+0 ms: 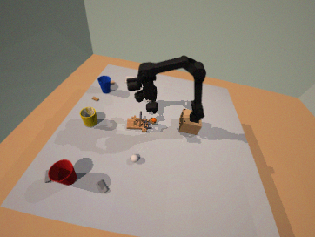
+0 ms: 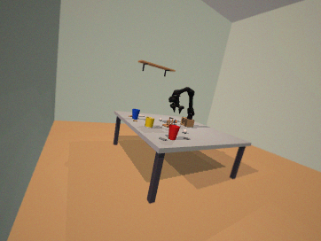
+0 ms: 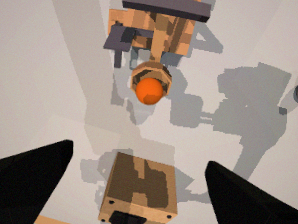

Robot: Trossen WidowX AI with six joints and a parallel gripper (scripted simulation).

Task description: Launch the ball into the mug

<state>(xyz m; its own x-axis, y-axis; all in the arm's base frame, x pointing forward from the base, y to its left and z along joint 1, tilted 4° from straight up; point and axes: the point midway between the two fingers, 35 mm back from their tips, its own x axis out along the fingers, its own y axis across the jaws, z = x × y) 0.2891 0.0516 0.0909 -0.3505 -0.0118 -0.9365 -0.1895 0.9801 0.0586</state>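
The orange ball is 10 mm behind my gripper tip and 110 mm below it. The rest, counted from my gripper tip: wooden catapult (60 mm ahead, 20 mm to the left, 120 mm below); yellow mug (400 mm ahead, 80 mm to the left, 140 mm below); brown block (470 mm ahead, 140 mm to the right, 160 mm below).
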